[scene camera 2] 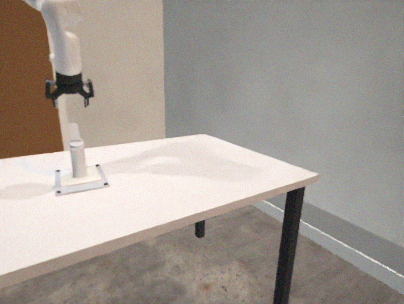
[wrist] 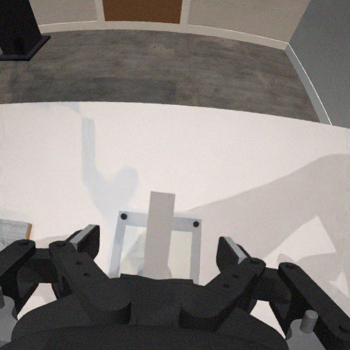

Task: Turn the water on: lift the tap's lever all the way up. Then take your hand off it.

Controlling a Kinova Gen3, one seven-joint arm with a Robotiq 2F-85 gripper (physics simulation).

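Places are measured from the arm's base along level axes (x right, y ahead, z up), in metres.
Where they show: gripper, fingertip midpoint: (scene camera 2: 71,106).
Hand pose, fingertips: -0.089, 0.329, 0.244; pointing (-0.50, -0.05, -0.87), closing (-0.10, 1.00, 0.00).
Things, the pixels of their centre, and the offset from my fingertips, as dx, dy, dz. "spot": a spot on its surface instead. Level surfaces: height alone.
- tap at a spot on its surface: (scene camera 2: 77,161) spot: +0.054, -0.001, -0.189
- flat base plate at the middle of its body: (scene camera 2: 80,177) +0.030, +0.002, -0.262
- white table at its surface level: dz -0.268
The tap (scene camera 2: 77,161) is a pale upright post on a flat base plate (scene camera 2: 82,188) (wrist: 115,250) with dark corner screws. Its flat, light lever (scene camera 2: 74,132) (wrist: 161,220) rises steeply from the top of the post in the scene view, leaning slightly. In the wrist view the lever points away from the gripper, and the post is mostly hidden behind the gripper's body. My gripper (scene camera 2: 71,104) (wrist: 158,244) is open and empty. It hangs above the lever, fingers down, with a visible gap between them and the lever in the scene view.
The tap stands on a white table (scene camera 2: 175,200) (wrist: 240,145). A grey block with a brown edge (wrist: 15,231) lies at the left in the wrist view. A dark pedestal (wrist: 19,30) stands on the floor beyond the table. A grey wall (scene camera 2: 285,90) rises behind the table.
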